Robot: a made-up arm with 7 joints.
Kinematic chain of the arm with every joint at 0, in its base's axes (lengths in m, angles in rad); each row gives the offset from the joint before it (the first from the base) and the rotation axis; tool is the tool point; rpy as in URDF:
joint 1: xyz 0 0 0.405 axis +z
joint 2: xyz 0 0 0 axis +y
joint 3: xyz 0 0 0.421 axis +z
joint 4: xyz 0.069 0 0 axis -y
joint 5: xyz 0.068 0 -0.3 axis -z
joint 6: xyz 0 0 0 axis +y
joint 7: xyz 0.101 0 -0.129 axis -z
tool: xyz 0 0 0 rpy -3.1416 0 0
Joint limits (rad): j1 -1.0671..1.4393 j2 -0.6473..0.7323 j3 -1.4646..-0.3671 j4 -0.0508..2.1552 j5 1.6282..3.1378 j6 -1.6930..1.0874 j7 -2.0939..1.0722
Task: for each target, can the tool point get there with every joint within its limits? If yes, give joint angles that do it. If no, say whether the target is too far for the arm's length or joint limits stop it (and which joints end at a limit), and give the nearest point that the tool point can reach.
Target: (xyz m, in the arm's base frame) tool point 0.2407 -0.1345 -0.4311
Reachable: no: joint limits stop it (at a limit: joint 2, joint 3) | nearest point 0.2646 -0.1479 0.2130 | short by 0.645 m
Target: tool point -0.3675 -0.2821 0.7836
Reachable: yes | joints -0.7529 -0.2259 -1.3756 1.6160 2.5699 -0.3989 -0.8751
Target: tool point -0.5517 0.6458 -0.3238
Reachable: no: too far | nearest point 0.1190 0.3312 0.2178 | short by 0.918 m
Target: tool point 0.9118 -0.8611 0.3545
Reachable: no: too far | nearest point 0.5609 -0.5297 0.5265 | short by 0.512 m
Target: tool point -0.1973 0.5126 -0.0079
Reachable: no: joint limits stop it (at a limit: joint 1, joint 2, joint 3, joint 5, joint 6) | nearest point 0.1283 0.3541 0.2200 | short by 0.428 m
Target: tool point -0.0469 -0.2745 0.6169
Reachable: yes | joints -0.4494 -0.5138 -0.5190 0.6186 1.9221 -0.6181 0.7974
